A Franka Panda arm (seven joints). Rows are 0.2 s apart.
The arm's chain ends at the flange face. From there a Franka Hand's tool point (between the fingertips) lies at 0.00 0.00 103.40 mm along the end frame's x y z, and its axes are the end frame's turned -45 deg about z.
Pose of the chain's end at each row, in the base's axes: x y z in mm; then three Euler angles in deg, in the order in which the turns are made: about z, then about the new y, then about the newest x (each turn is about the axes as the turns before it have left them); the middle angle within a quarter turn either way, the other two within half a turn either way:
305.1 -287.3 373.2 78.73 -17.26 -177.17
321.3 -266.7 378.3 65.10 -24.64 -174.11
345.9 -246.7 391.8 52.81 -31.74 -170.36
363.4 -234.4 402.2 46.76 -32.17 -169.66
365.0 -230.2 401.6 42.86 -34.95 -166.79
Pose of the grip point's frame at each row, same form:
306.1 -256.3 274.6 125.46 -14.07 169.52
329.7 -223.3 284.8 114.05 -21.15 165.80
364.5 -193.5 305.1 105.10 -28.21 162.07
387.0 -182.2 316.1 99.41 -28.94 162.09
391.2 -173.7 319.1 97.58 -32.52 161.14

